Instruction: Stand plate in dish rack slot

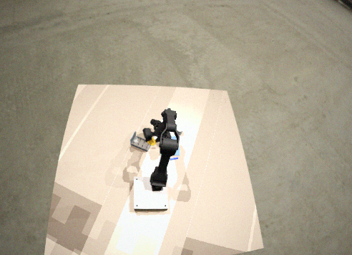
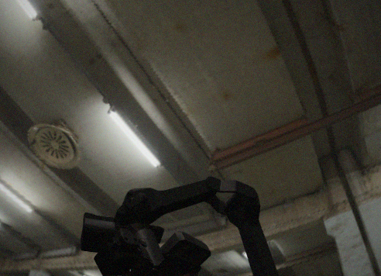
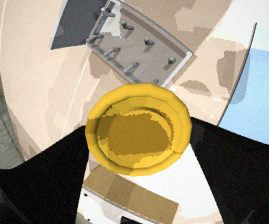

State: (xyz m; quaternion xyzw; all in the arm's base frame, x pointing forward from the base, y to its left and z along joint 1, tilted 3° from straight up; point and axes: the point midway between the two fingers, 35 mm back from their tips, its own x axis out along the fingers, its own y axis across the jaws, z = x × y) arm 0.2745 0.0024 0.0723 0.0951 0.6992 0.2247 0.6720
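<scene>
Now: the grey dish rack 80 mm below my gripper tip, 50 mm to the left of it and 40 mm ahead of it. From my gripper tip the other things lie so: blue utensil (130 mm to the right, 100 mm below, 80 mm behind); blue mat (140 mm to the right, 100 mm below, 20 mm ahead); yellow plate (10 mm above).
</scene>
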